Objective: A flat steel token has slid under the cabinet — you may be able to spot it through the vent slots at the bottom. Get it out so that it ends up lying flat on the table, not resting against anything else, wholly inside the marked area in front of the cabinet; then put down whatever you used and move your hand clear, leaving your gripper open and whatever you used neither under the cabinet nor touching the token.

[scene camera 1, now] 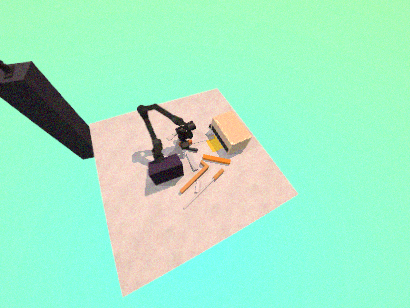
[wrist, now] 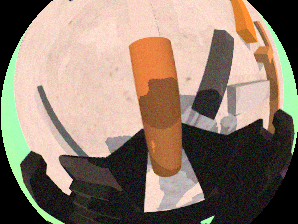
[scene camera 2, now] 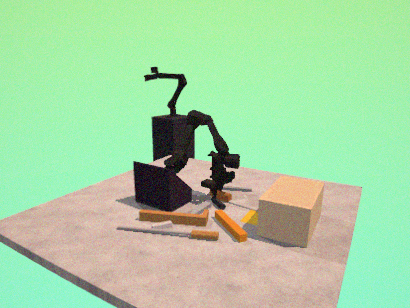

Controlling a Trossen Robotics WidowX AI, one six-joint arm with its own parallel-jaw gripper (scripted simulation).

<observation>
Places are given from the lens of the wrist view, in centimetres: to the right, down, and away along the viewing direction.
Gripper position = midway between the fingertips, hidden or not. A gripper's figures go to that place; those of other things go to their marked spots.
my gripper (wrist: 161, 129): 1, 2, 10
orange l-shaped hook (wrist: 261, 55): 19, -10, 5
</observation>
